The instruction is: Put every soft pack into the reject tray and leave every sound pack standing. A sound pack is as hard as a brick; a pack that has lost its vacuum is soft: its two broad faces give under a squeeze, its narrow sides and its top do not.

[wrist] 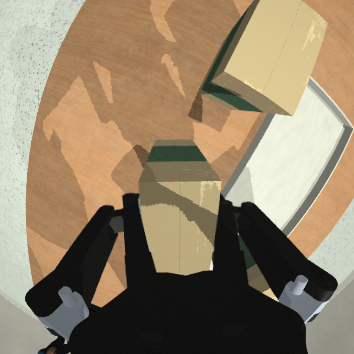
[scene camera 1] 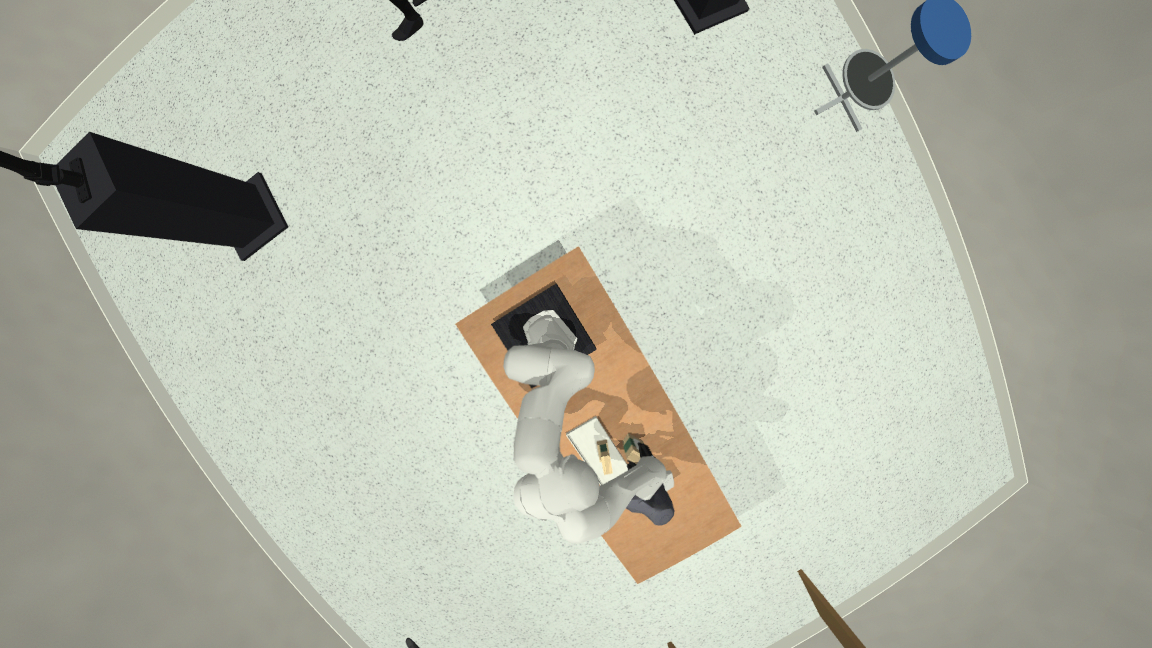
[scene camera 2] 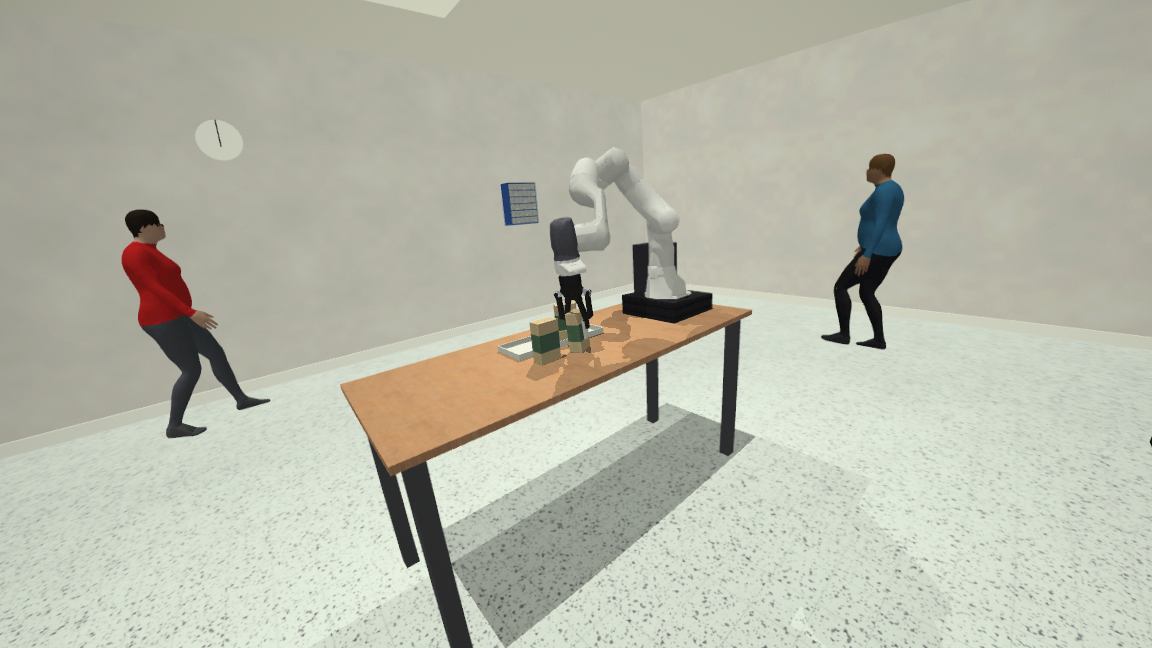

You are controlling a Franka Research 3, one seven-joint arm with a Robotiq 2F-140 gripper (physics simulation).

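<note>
My gripper [scene camera 2: 574, 315] [wrist: 174, 186] is shut on a tan pack with a green band [scene camera 2: 575, 332] [wrist: 180, 230], with one finger at each long side of its top. This pack stands upright on the table beside the reject tray [scene camera 1: 581, 436] [scene camera 2: 523, 351] [wrist: 300, 142]. A second pack [scene camera 2: 545, 341] [wrist: 270, 55] stands upright farther from the arm's base, near the tray. A third pack [scene camera 1: 605, 461] [scene camera 2: 559, 309] [wrist: 244, 252] appears to stand in the tray; a finger and the hand hide part of it in the wrist view. Any give in the held pack's faces cannot be made out.
The arm's black base [scene camera 1: 578, 326] [scene camera 2: 667, 304] stands at one end of the wooden table [scene camera 1: 700, 519] [scene camera 2: 435, 394]. The arm reaches above the tray in scene camera 1. Two people [scene camera 2: 157, 282] [scene camera 2: 880, 217] are on the floor away from the table.
</note>
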